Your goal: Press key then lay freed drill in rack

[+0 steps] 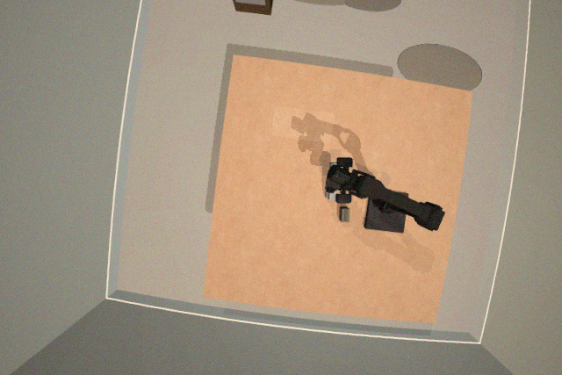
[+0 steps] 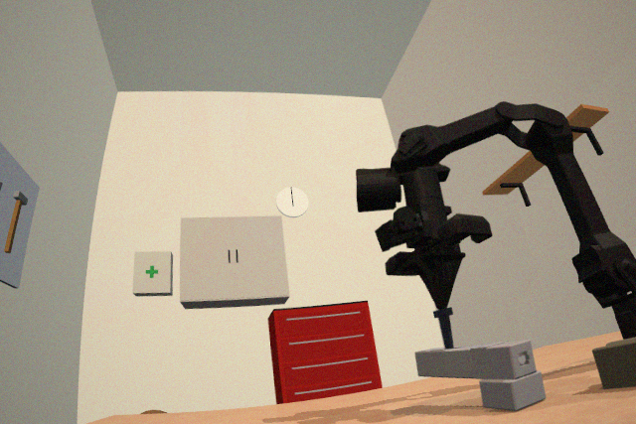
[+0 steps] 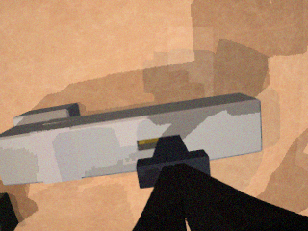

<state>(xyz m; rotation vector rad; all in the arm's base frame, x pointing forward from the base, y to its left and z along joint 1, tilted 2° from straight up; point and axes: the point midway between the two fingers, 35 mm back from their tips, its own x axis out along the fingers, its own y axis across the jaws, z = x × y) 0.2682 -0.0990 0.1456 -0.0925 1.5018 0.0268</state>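
Now: the dark key 3 cm below my gripper tip. Also, from my gripper tip: rack (19 cm to the left, 11 cm below, 9 cm behind); drill (8 cm below, 5 cm to the left, 1 cm behind).
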